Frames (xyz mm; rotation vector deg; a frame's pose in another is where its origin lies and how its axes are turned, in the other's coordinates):
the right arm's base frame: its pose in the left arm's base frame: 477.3 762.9 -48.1 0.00 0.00 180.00
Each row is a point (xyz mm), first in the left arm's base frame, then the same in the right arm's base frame.
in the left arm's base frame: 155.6 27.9 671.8
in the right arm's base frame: 321.7 735.0 719.9
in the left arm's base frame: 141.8 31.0 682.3
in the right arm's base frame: 335.5 731.9 730.4
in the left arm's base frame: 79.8 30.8 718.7
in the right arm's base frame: 397.5 732.1 766.8
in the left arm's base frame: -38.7 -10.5 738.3
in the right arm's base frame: 516.0 773.4 786.4
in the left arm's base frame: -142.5 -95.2 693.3
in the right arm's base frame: 619.8 858.1 741.4
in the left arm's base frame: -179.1 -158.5 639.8
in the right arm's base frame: 656.4 921.4 687.9
